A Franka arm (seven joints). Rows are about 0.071 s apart.
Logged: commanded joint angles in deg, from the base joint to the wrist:
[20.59, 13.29, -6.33, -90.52, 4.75, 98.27, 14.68]
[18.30, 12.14, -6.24, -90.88, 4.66, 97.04, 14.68]
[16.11, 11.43, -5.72, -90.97, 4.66, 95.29, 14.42]
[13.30, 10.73, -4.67, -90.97, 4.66, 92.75, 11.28]
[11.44, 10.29, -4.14, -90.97, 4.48, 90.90, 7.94]
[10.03, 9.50, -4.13, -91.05, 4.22, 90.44, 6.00]
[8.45, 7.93, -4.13, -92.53, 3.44, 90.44, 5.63]
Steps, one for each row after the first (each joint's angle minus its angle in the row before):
[-2.29, -1.15, 0.09, -0.36, -0.09, -1.23, 0.00]
[-2.19, -0.71, 0.52, -0.09, 0.00, -1.75, -0.26]
[-2.81, -0.70, 1.05, 0.00, 0.00, -2.54, -3.14]
[-1.86, -0.44, 0.53, 0.00, -0.18, -1.85, -3.34]
[-1.41, -0.79, 0.01, -0.08, -0.26, -0.46, -1.94]
[-1.58, -1.57, 0.00, -1.48, -0.78, 0.00, -0.37]

